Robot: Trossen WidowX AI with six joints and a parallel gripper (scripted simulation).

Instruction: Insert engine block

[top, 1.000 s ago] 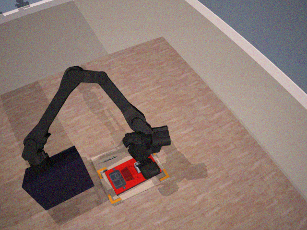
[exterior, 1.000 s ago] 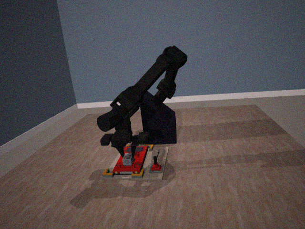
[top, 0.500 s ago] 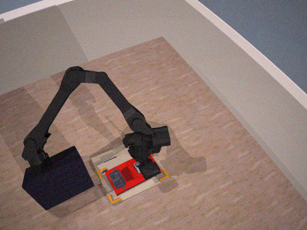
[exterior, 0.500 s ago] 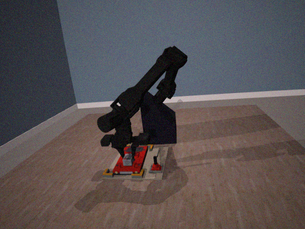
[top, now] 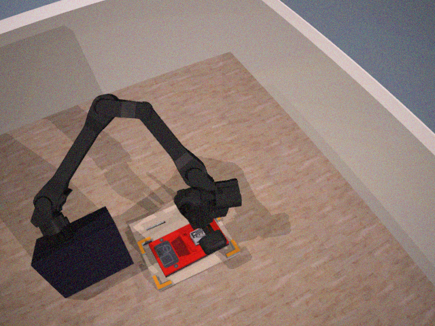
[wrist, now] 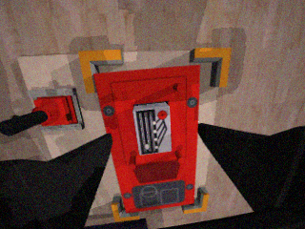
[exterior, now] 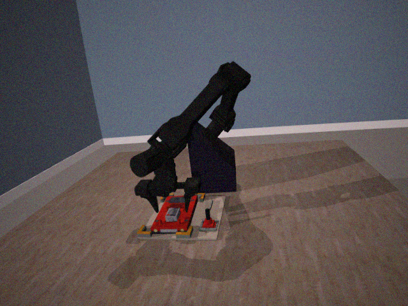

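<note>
Now: the engine block 20 mm below my gripper tip and 10 mm to the left of it.
</note>
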